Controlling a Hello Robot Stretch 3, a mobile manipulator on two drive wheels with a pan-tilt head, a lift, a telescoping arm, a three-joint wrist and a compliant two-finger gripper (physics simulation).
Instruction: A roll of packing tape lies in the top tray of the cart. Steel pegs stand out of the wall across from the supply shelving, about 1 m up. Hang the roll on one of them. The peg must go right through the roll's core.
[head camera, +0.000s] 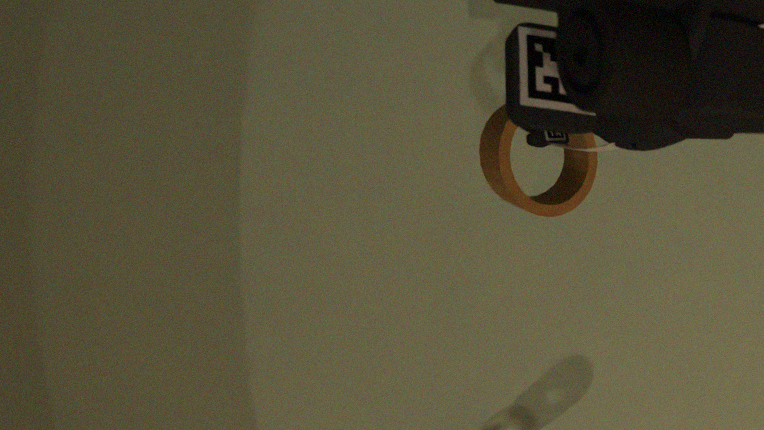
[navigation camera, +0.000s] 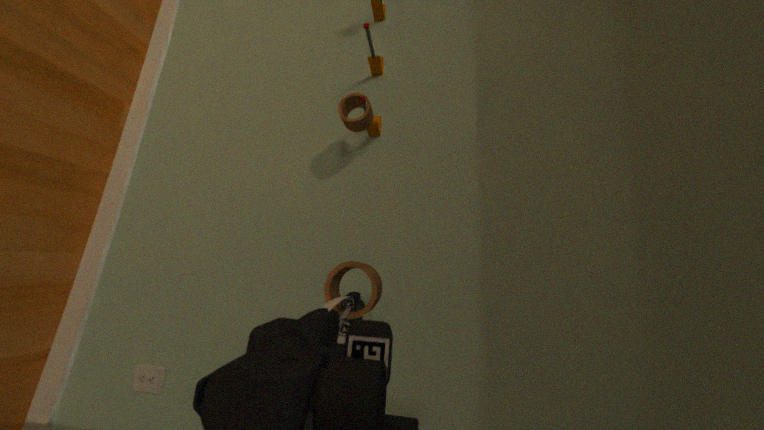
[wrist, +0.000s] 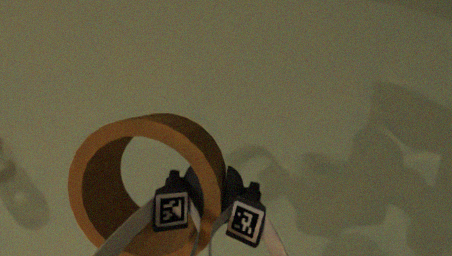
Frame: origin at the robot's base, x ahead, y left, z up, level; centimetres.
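Seen in the pictures: gripper, fingertip midpoint: (navigation camera: 355, 308) (wrist: 213, 182).
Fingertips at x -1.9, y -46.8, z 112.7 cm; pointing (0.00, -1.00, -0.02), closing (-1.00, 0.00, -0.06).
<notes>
A point is followed by its place in that frame.
An orange-brown tape roll (head camera: 490, 154) @(x 2.1, y -44.0, z 117.7 cm) (navigation camera: 376, 288) @(x 2.5, y -42.1, z 117.6 cm) (wrist: 75, 190) @(x 6.3, y -42.2, z 113.0 cm) is held by its wall in my gripper (head camera: 545, 137) @(x -1.9, y -46.8, z 112.7 cm) (navigation camera: 352, 302) @(x -1.9, y -46.8, z 112.7 cm) (wrist: 213, 182) @(x -1.9, y -46.8, z 112.7 cm). One finger is inside the core and one is outside, and the core is open toward the cameras. In the navigation camera view, a thin steel peg (navigation camera: 369, 42) @(x 74.7, y -59.4, z 109.4 cm) with a red tip stands out of an orange block (navigation camera: 375, 66) @(x 74.7, y -68.4, z 109.6 cm). The held roll is well apart from it. Another orange block (navigation camera: 375, 127) @(x 49.7, y -66.9, z 110.7 cm) carries a peg whose red tip (navigation camera: 361, 99) @(x 50.2, y -54.4, z 109.4 cm) shows inside the opening of a second roll (navigation camera: 356, 124) @(x 45.5, y -58.5, z 107.0 cm). The cart does not show.
Part of a further orange block (navigation camera: 378, 11) @(x 99.7, y -69.0, z 109.7 cm) shows at the top edge of the navigation camera view. The green wall (head camera: 347, 240) @(x 13.4, y -71.5, z 127.2 cm) (navigation camera: 240, 213) @(x 22.7, y -71.7, z 61.8 cm) (wrist: 225, 65) @(x -1.2, y -71.4, z 124.7 cm) is behind the held roll. A wall outlet (navigation camera: 149, 378) @(x -30.2, y -70.5, z 40.9 cm), a pale skirting board (navigation camera: 101, 240) @(x 12.5, y -70.2, z 6.4 cm) and wooden floor (navigation camera: 48, 160) @(x 38.1, y -55.7, z 0.0 cm) are at the left.
</notes>
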